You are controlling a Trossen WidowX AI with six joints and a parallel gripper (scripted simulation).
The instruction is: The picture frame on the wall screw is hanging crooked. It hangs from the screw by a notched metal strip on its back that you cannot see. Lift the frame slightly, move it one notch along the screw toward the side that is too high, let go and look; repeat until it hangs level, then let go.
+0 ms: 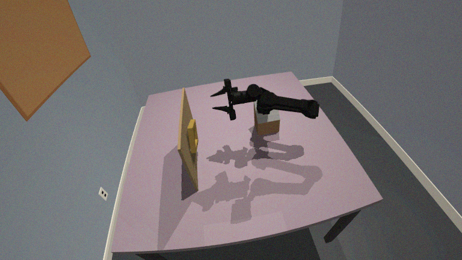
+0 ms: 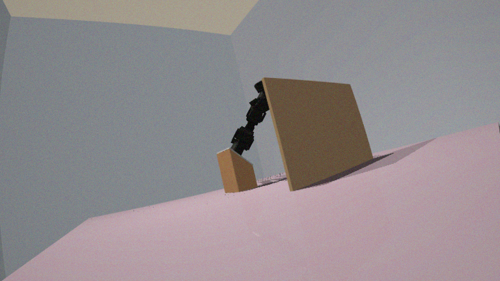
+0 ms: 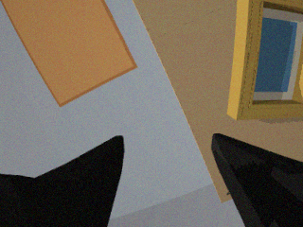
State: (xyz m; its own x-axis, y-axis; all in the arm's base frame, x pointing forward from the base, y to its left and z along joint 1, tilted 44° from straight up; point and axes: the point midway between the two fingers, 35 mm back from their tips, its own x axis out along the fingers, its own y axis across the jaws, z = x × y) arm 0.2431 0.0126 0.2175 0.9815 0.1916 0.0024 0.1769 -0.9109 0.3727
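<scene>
The picture frame is 13 cm ahead of my gripper tip, 4 cm to the left of it and 17 cm below it. From my gripper tip the other things lie so: brown wall panel: 14 cm ahead, 3 cm to the left, 18 cm below.
</scene>
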